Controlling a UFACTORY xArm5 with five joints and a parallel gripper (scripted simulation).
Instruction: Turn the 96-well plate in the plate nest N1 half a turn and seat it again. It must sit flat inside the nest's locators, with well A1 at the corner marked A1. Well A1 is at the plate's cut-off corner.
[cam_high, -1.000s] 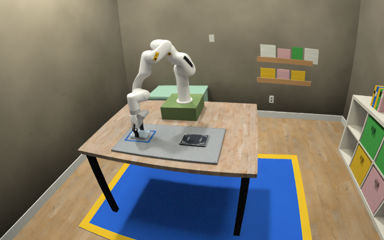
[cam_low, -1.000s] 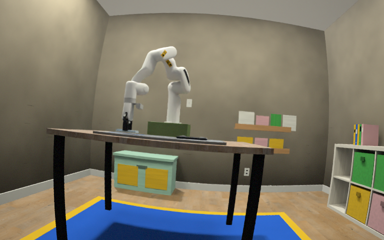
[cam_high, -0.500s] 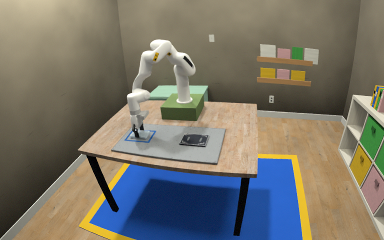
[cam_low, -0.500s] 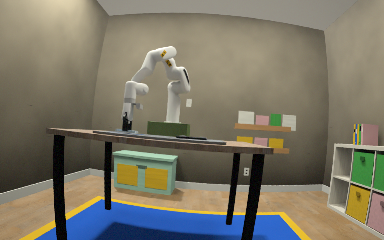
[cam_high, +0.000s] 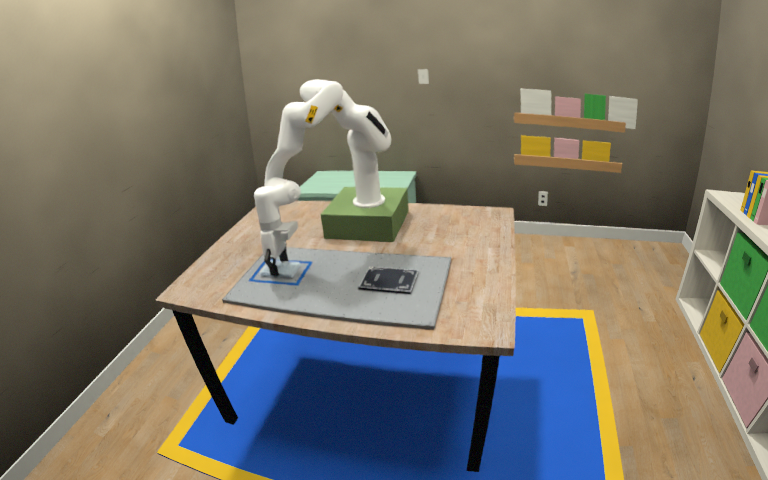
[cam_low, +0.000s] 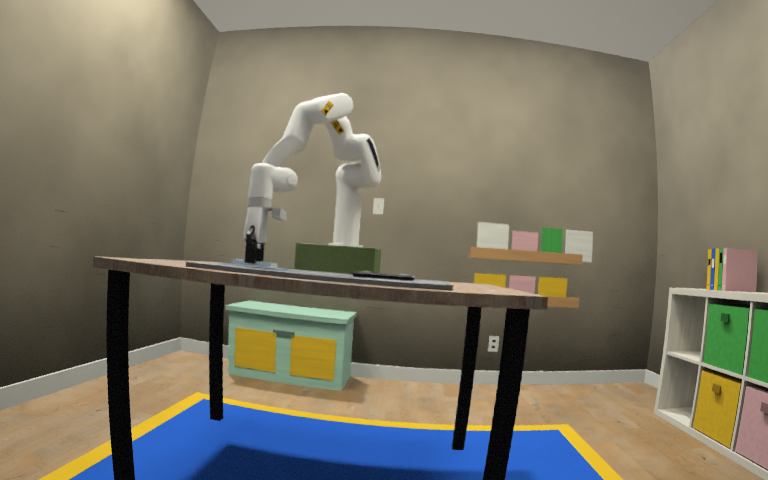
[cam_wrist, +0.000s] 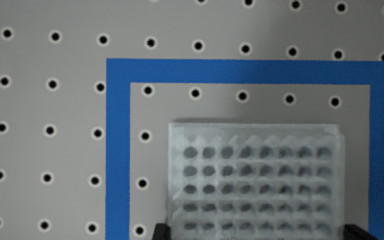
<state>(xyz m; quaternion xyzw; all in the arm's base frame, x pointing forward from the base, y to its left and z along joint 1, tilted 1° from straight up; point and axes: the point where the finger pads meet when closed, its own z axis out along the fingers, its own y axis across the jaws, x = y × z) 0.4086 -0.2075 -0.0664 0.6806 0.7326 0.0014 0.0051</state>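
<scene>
My hand is 10 mm above the 96-well plate. The rest, counted from my hand: black plate nest N1 (390 mm to the left, 20 mm below, 10 mm behind).
</scene>
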